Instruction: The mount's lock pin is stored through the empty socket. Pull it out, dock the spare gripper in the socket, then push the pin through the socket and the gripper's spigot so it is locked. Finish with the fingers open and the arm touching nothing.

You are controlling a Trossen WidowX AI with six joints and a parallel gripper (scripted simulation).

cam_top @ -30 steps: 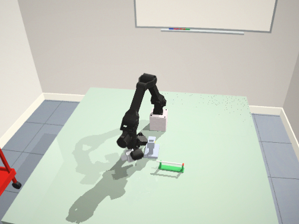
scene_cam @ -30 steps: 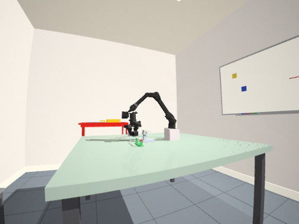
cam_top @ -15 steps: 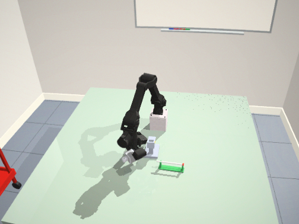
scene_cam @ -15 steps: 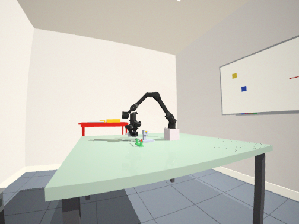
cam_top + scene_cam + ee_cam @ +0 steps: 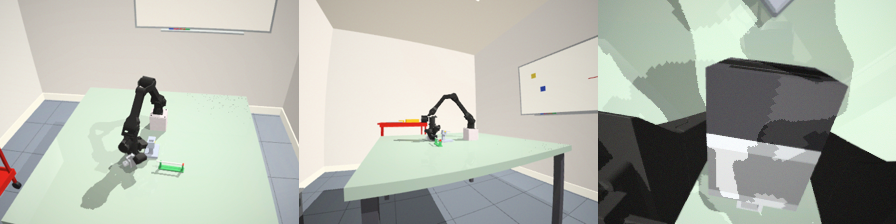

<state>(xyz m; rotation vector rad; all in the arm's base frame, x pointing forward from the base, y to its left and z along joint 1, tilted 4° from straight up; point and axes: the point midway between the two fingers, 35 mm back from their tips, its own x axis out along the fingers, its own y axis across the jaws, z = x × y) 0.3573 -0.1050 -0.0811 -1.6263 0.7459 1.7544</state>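
Now: gripper tip 90 mm to the right of the grey-blue mount, 90 mm past it and 40 mm below it. Round my gripper tip: green rack (210 mm to the left, 30 mm ahead, 10 mm above); then spare gripper (20 mm above, 10 mm to the right, 10 mm ahead).
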